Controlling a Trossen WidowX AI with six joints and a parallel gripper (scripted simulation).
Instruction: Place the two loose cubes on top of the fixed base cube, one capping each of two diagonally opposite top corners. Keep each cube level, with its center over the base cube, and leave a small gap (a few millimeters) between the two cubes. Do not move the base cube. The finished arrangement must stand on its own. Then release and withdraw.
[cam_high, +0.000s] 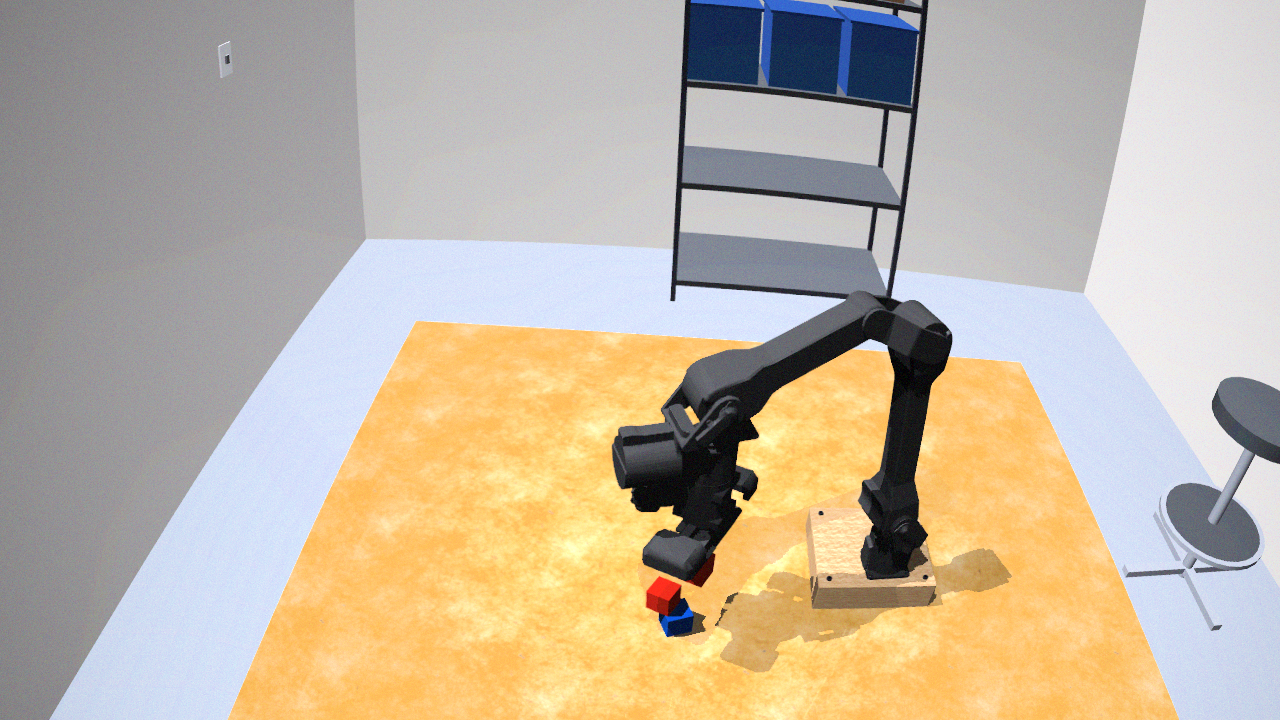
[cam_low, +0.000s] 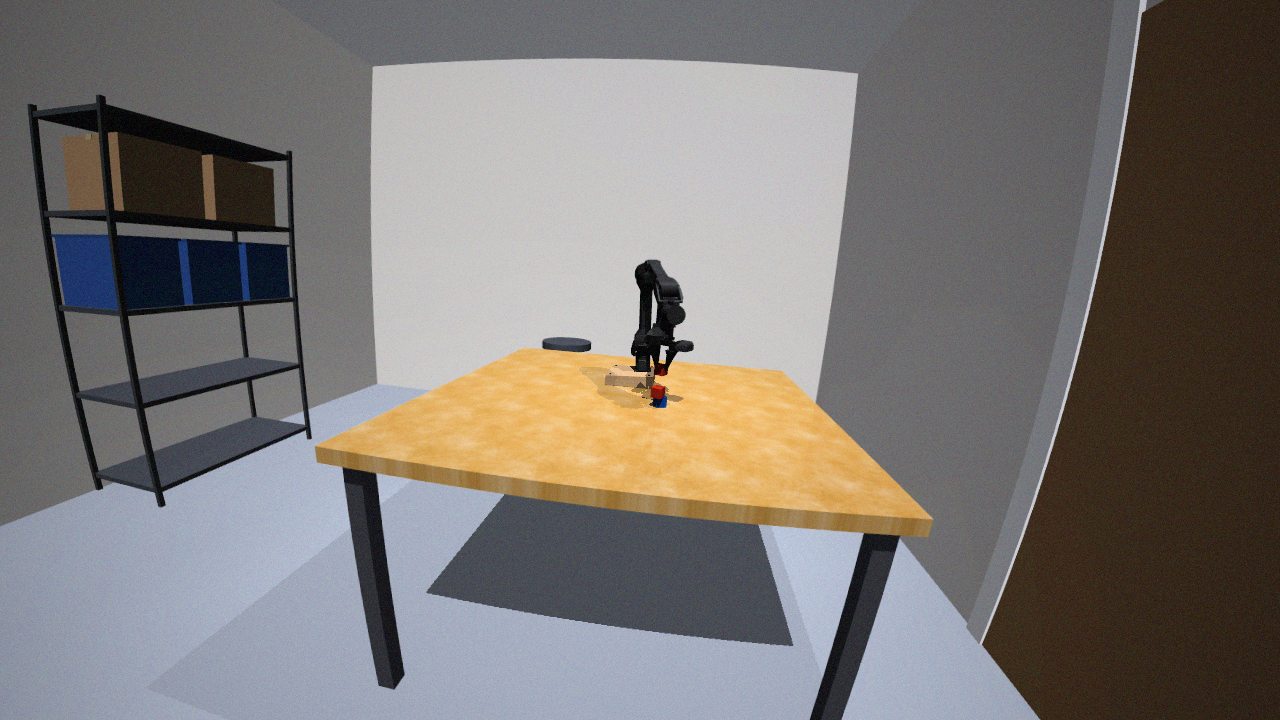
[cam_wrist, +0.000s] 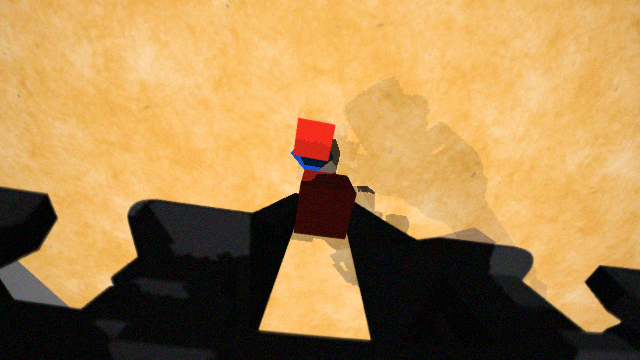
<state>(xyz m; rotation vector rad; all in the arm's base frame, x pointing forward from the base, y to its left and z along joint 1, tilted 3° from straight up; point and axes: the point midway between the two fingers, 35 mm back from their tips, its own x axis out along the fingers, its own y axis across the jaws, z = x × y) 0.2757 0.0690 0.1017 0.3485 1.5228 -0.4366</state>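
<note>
Right now the blue cube is 2 cm ahead of my gripper tip and 10 cm below it.
</note>
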